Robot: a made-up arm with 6 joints. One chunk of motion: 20 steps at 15 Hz.
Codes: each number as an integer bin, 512 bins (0 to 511) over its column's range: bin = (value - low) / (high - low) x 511, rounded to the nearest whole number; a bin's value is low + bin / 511 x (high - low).
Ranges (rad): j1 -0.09..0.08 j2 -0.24..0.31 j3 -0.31..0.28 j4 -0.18..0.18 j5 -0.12..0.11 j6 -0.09..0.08
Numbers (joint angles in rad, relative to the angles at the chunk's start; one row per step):
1: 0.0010 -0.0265 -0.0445 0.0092 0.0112 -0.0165
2: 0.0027 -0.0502 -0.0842 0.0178 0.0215 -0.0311
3: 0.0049 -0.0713 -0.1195 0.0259 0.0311 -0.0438
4: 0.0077 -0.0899 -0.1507 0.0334 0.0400 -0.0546
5: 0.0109 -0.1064 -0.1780 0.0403 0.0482 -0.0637
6: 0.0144 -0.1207 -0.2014 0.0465 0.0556 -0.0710
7: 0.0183 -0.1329 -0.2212 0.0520 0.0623 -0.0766
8: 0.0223 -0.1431 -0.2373 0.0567 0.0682 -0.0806
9: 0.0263 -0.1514 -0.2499 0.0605 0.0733 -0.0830
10: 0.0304 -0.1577 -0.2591 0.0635 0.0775 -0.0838
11: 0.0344 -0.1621 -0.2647 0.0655 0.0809 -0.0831
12: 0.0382 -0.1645 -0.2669 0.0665 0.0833 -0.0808
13: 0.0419 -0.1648 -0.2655 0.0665 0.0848 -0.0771
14: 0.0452 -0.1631 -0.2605 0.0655 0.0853 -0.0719
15: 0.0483 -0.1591 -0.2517 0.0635 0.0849 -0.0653
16: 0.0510 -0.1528 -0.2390 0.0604 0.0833 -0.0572
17: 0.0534 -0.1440 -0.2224 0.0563 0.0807 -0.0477
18: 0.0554 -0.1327 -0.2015 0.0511 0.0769 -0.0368
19: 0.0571 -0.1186 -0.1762 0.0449 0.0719 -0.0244
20: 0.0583 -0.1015 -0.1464 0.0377 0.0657 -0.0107
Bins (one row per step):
1: 274 198 230 269 291 221
2: 279 176 196 281 314 177
3: 285 157 165 292 336 139
4: 294 139 138 303 355 106
5: 303 124 114 313 374 79
6: 314 111 94 322 390 57
7: 326 100 77 329 405 40
8: 338 90 63 336 418 28
9: 350 82 52 341 429 21
10: 362 76 44 346 439 19
11: 374 72 39 348 446 21
12: 385 70 37 350 452 28
13: 396 70 39 350 455 39
14: 406 71 43 348 456 54
15: 416 75 50 346 455 74
16: 424 81 61 341 452 99
17: 431 89 76 335 446 127
18: 437 100 94 328 437 160
19: 442 113 116 319 426 197
20: 446 129 142 309 413 238

